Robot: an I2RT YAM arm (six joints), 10 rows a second.
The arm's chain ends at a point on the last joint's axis. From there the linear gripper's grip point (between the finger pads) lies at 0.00 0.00 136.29 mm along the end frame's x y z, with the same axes.
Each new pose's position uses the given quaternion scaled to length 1; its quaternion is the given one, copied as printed.
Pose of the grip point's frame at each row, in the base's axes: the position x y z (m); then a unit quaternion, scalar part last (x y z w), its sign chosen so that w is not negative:
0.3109 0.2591 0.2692 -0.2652 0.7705 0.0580 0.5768
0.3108 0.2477 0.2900 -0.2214 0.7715 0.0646 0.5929
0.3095 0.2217 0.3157 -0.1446 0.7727 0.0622 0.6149
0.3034 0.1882 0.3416 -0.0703 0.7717 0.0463 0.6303
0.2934 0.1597 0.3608 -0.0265 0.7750 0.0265 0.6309
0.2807 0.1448 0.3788 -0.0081 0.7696 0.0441 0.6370
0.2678 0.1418 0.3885 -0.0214 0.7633 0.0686 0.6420
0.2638 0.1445 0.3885 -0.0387 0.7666 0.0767 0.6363
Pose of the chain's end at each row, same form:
0.1940 0.2052 0.3139 -0.2652 0.7705 0.0580 0.5768
0.1900 0.1983 0.3293 -0.2214 0.7715 0.0646 0.5929
0.1824 0.1844 0.3479 -0.1446 0.7727 0.0622 0.6149
0.1717 0.1664 0.3690 -0.0703 0.7717 0.0463 0.6303
0.1603 0.1495 0.3884 -0.0265 0.7750 0.0265 0.6309
0.1472 0.1341 0.4040 -0.0081 0.7696 0.0441 0.6370
0.1346 0.1238 0.4112 -0.0214 0.7633 0.0686 0.6420
0.1316 0.1218 0.4128 -0.0387 0.7666 0.0767 0.6363

